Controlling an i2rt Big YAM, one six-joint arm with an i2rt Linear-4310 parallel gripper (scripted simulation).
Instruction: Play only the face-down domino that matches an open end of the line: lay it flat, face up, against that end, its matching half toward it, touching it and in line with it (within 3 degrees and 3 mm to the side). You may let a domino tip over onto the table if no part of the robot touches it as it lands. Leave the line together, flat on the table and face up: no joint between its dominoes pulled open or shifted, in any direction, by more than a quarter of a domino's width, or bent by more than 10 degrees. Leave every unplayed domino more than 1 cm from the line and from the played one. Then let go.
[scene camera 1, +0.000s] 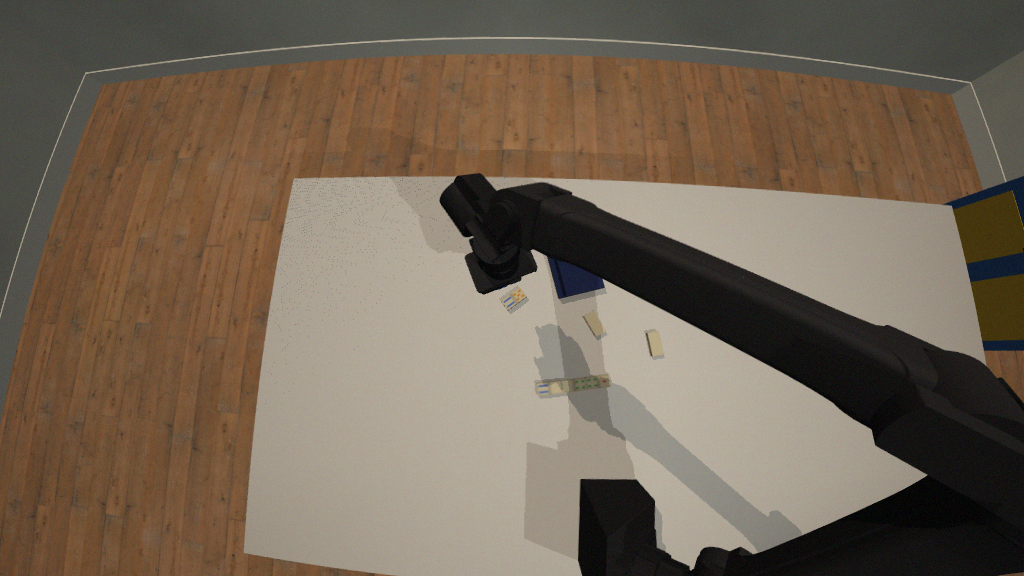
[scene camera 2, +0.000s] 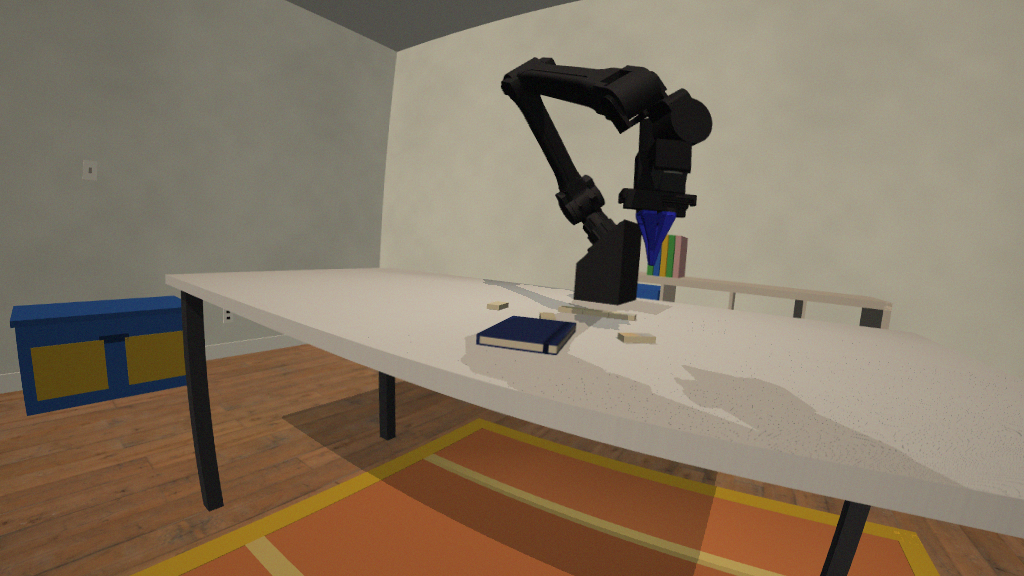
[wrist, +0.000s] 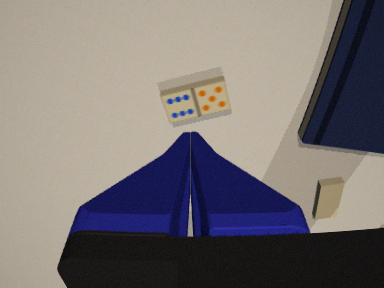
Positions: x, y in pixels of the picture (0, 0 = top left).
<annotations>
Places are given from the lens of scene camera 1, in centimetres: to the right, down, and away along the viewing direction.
gripper (scene camera 1: 503, 275): -2, -2, 59
blue book (scene camera 1: 569, 280): 13, -2, 68
</annotations>
